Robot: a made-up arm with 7 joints.
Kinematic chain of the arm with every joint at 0, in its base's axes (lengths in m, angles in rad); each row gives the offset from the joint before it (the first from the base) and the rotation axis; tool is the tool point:
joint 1: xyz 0 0 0.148 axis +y
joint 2: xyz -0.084 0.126 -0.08 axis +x
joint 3: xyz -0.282 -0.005 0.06 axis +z
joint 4: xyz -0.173 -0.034 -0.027 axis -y
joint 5: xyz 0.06 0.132 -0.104 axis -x
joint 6: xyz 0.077 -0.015 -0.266 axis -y
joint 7: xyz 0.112 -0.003 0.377 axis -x
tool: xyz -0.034 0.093 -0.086
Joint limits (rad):
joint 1: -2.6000..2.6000
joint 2: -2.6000..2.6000
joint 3: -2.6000..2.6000
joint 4: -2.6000..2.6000
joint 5: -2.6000..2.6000
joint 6: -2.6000..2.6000
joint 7: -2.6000..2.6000
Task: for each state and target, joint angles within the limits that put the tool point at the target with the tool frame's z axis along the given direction. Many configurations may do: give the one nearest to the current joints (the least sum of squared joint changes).
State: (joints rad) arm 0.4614 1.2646 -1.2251 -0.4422 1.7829 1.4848 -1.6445
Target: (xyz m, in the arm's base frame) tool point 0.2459 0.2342 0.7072 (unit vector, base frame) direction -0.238 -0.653 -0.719
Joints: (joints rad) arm 1.2732 1.0234 -1.2352 -0.6736 2.1605 1.2521 -2.1014
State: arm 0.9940 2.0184 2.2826 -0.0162 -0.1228 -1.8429 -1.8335
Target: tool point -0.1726 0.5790 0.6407 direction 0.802 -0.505 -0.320
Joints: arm 0.5198 1.6760 1.7279 -0.1009 0.5118 -1.6520 -1.5832
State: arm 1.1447 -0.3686 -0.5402 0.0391 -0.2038 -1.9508 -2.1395
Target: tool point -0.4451 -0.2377 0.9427 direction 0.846 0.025 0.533
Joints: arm 2.0728 -0.3843 -1.4351 -0.1859 0.4188 -2.4629 -1.6451
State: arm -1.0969 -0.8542 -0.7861 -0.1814 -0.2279 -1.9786 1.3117
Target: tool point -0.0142 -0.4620 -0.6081 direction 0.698 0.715 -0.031
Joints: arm -0.8503 -1.2127 -0.5383 -0.6004 -0.1497 -2.2978 1.9588
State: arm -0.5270 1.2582 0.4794 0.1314 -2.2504 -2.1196 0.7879
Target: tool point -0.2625 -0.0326 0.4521 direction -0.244 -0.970 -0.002
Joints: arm -0.5047 1.3797 -0.3669 0.6666 -1.9147 -1.9034 1.0567
